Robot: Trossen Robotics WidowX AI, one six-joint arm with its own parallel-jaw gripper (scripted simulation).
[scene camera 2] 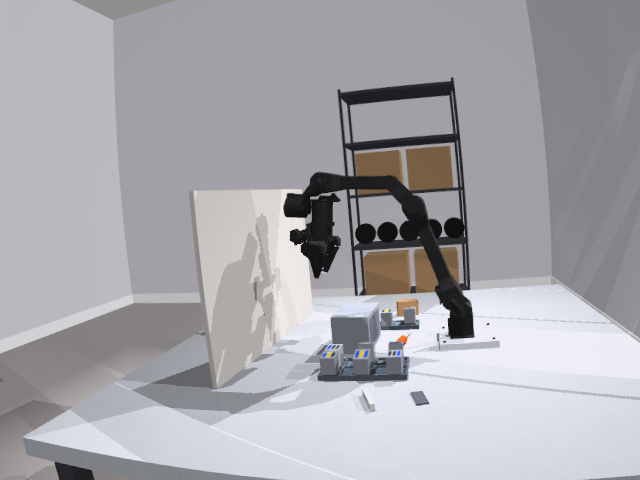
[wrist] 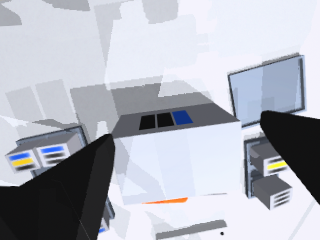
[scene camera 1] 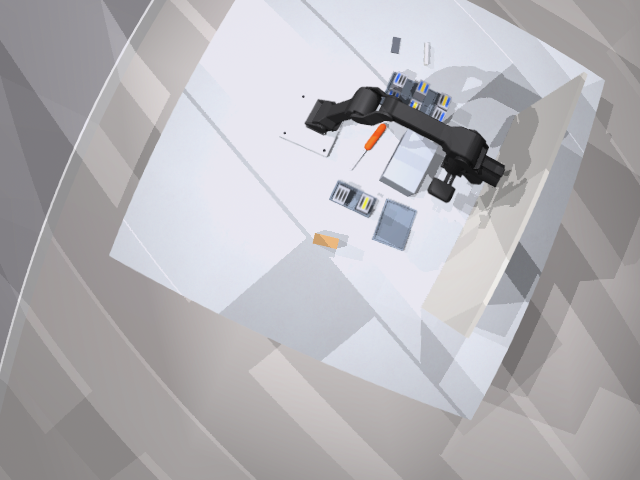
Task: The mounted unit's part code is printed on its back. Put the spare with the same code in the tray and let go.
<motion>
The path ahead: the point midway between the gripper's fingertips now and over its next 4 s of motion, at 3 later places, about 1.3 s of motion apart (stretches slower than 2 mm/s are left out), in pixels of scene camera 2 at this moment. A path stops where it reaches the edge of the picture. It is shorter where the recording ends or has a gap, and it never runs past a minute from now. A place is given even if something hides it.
My gripper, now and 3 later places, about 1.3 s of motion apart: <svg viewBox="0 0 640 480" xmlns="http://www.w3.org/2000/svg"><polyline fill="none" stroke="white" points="321,275 377,311 392,341 394,367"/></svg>
</motion>
